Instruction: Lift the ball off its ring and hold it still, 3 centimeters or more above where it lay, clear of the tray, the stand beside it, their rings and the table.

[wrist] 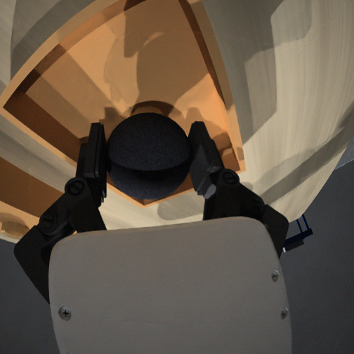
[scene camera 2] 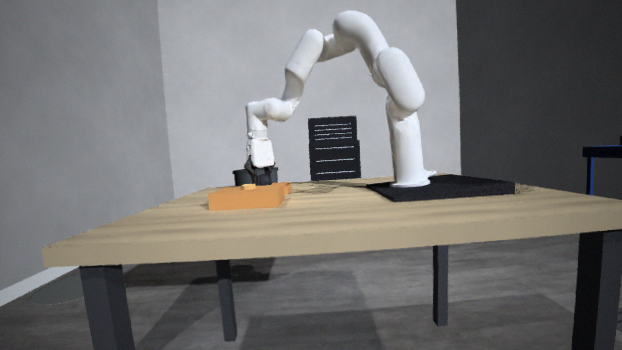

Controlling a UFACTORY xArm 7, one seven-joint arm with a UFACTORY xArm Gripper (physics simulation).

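Places are measured from the arm's base along level axes (x ahead, y left, z up), in centimetres.
Pixels of known places: arm's base, origin of its link: [scene camera 2: 409,184].
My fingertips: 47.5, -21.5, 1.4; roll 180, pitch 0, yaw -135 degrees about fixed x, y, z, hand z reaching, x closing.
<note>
Ahead of a thing's pixels: the offset from my fingertips to its middle, as dx, dy, dz. "spot": to the spot under its first point. Level surfaces: height alone.
The dark ball @(-0.5, +0.5, +1.2) [scene camera 2: 263,178] [wrist: 150,155] sits low over the orange tray @(-0.6, +0.3, -1.5) [scene camera 2: 288,188] [wrist: 226,90], near one corner of it. Part of a ring [wrist: 154,106] shows as an arc just beyond the ball; whether the ball touches it is hidden. My gripper [scene camera 2: 262,181] [wrist: 147,135] points down and is shut on the ball, with one black finger against each side in the wrist view. The orange stand [scene camera 2: 245,198] [wrist: 30,187] is beside the tray, with its own ring @(spot: +3.9, +23.6, +2.2) [scene camera 2: 248,187] [wrist: 14,228] on top.
The wooden table @(dz -2.9) [scene camera 2: 325,220] carries the tray, the stand and the black base plate [scene camera 2: 460,186] under the arm's foot at the right. A dark bin [scene camera 2: 242,176] shows behind the gripper. A black cabinet [scene camera 2: 334,149] stands behind the table. A blue-framed table [scene camera 2: 602,151] is at the far right.
</note>
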